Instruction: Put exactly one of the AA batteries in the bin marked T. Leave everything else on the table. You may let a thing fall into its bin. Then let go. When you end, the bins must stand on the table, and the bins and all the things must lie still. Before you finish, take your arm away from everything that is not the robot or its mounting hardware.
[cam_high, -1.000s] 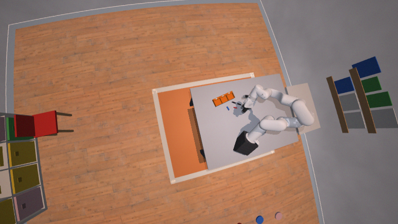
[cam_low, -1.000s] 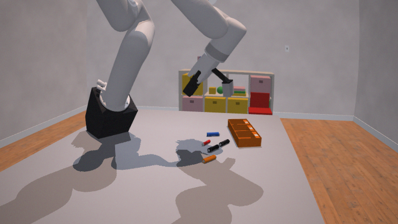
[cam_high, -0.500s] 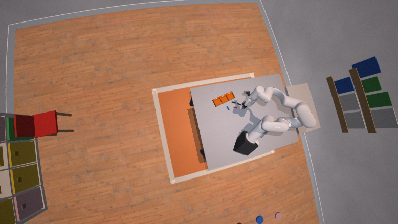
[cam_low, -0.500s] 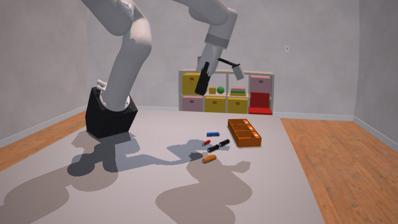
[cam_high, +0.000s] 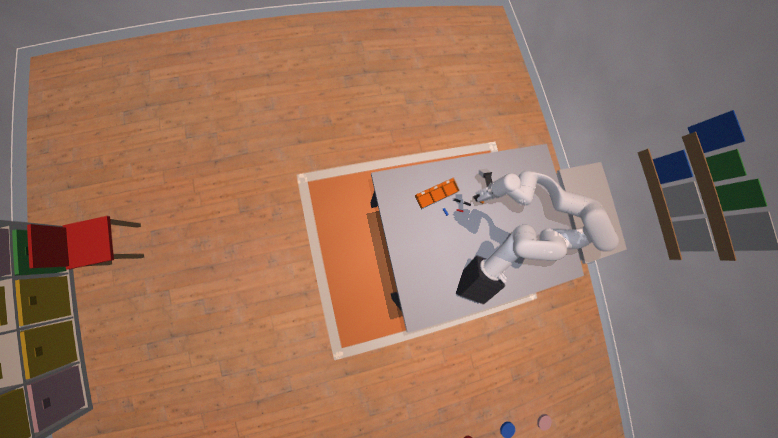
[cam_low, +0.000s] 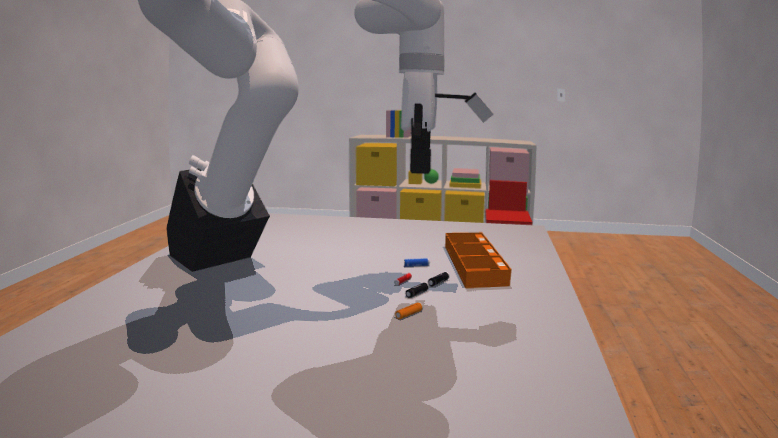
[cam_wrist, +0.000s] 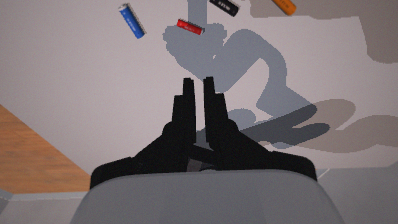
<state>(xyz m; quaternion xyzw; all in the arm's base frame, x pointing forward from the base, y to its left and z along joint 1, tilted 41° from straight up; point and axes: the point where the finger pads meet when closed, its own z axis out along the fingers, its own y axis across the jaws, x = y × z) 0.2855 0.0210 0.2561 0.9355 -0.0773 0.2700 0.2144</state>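
Now: the orange bin tray 20 cm below my hand, 13 cm ahead of it and 9 cm to the left of it. Round my hand: blue AA battery (21 cm below, 11 cm to the left, 2 cm ahead); then black battery (21 cm below, 4 cm ahead, 1 cm to the left); then small red battery (21 cm below, 2 cm to the left, 2 cm behind).
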